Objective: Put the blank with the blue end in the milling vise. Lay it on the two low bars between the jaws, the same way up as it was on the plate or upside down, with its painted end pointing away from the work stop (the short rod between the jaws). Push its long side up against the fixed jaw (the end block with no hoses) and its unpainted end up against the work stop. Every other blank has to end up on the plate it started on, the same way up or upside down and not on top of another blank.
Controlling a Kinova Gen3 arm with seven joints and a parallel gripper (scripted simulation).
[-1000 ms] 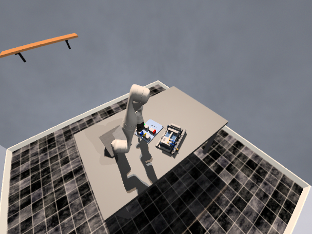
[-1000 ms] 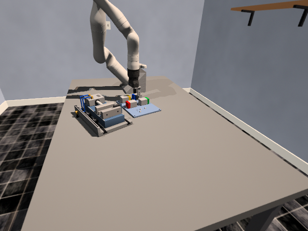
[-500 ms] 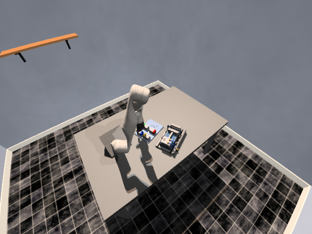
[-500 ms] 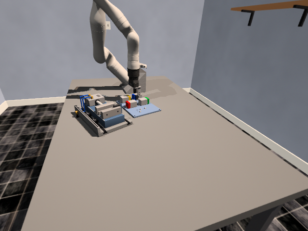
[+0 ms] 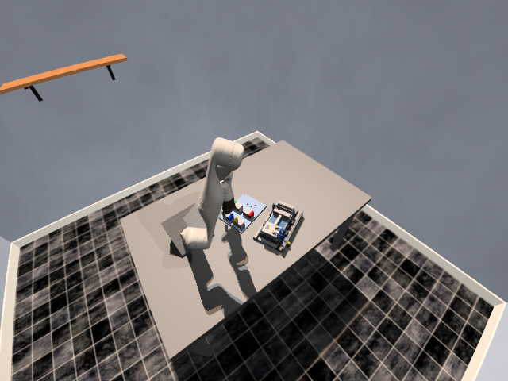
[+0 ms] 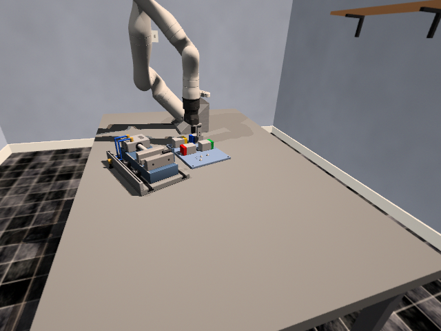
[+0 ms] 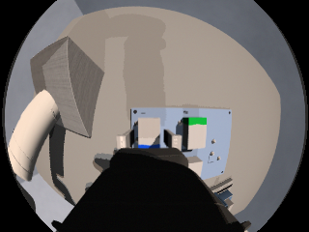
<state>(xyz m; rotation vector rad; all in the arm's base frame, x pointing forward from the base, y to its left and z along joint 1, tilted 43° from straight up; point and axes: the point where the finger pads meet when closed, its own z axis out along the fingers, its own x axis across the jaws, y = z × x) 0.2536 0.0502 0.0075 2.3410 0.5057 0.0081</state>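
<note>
My gripper is now 4 cm above the blue-ended blank. From my hand the other things lie so: yellow-ended blank 3 cm ahead, 8 cm to the right, 4 cm below; light blue plate 10 cm ahead, 1 cm to the right, 6 cm below; green-ended blank 8 cm ahead, 3 cm to the left, 4 cm below.
</note>
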